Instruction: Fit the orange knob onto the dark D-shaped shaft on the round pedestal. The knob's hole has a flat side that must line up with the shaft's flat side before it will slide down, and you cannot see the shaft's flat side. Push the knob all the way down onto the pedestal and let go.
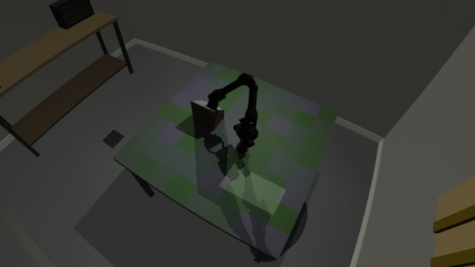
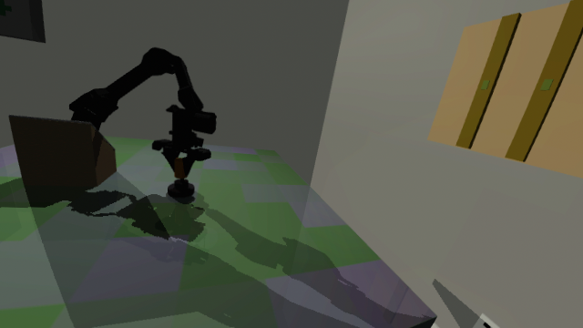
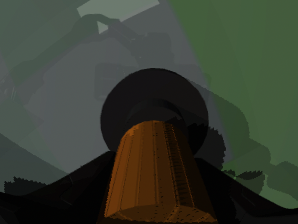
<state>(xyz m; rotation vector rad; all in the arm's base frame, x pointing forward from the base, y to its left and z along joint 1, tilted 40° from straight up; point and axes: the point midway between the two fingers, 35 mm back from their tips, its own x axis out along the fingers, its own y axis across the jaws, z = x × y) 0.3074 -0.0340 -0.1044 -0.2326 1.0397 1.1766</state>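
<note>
My gripper tip is now 2 cm below the orange knob. The rest, counted from my gripper tip: dark round pedestal: 4 cm below.
</note>
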